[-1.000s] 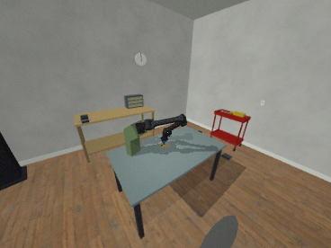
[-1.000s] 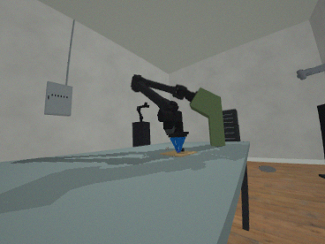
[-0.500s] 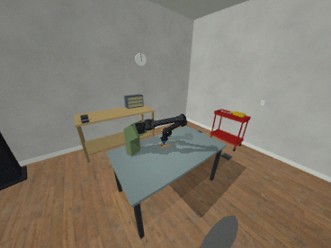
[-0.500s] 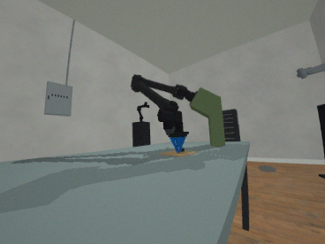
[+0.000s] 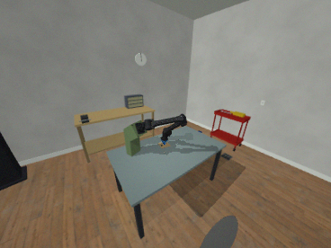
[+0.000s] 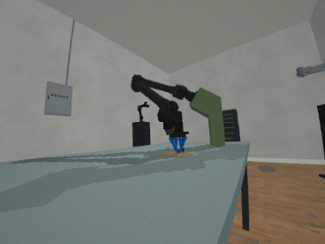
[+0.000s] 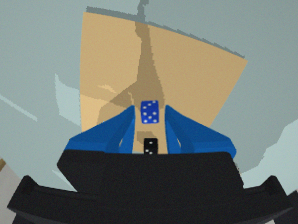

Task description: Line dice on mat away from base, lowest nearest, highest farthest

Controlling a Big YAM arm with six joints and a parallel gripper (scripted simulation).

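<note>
Now: the blue die 1 cm below my hand. Also, from my hand: black die 5 cm behind, 1 cm below; white die 14 cm behind, 13 cm to the right, 1 cm below; tan mat 2 cm below.
</note>
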